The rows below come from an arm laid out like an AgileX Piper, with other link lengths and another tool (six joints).
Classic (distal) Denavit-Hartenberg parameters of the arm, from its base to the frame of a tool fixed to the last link. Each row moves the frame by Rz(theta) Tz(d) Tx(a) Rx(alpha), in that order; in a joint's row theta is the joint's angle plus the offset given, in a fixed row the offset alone. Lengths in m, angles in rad.
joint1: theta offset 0  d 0.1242  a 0  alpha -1.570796
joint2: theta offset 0.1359  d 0  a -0.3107  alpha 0
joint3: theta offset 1.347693  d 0  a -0.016  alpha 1.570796
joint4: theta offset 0  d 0.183  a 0  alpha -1.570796
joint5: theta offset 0  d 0  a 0  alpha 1.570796
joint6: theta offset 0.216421  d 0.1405  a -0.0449  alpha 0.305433
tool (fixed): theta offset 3.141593  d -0.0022  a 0  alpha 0
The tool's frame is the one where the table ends.
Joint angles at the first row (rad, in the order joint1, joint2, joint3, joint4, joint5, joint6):
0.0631 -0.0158 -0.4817 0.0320 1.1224 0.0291
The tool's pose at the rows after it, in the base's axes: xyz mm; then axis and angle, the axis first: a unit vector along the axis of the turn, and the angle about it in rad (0 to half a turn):
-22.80, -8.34, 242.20, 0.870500, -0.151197, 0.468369, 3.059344
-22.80, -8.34, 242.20, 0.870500, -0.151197, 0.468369, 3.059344
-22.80, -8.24, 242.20, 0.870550, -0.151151, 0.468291, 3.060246
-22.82, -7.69, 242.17, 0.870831, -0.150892, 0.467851, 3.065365
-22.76, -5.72, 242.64, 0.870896, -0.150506, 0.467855, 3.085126
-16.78, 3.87, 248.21, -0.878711, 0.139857, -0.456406, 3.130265
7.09, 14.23, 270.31, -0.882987, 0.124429, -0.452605, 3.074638
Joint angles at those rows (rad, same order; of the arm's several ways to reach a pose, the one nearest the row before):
0.0631 -0.0158 -0.4817 0.0320 1.1224 0.0291
0.0631 -0.0158 -0.4817 0.0320 1.1224 0.0291
0.0631 -0.0158 -0.4817 0.0329 1.1223 0.0291
0.0631 -0.0158 -0.4817 0.0381 1.1224 0.0292
0.0631 -0.0158 -0.4817 0.0572 1.1184 0.0299
0.0631 0.0303 -0.4825 0.1397 1.0890 0.0096
0.0631 0.1782 -0.4846 0.2319 0.9520 -0.0587

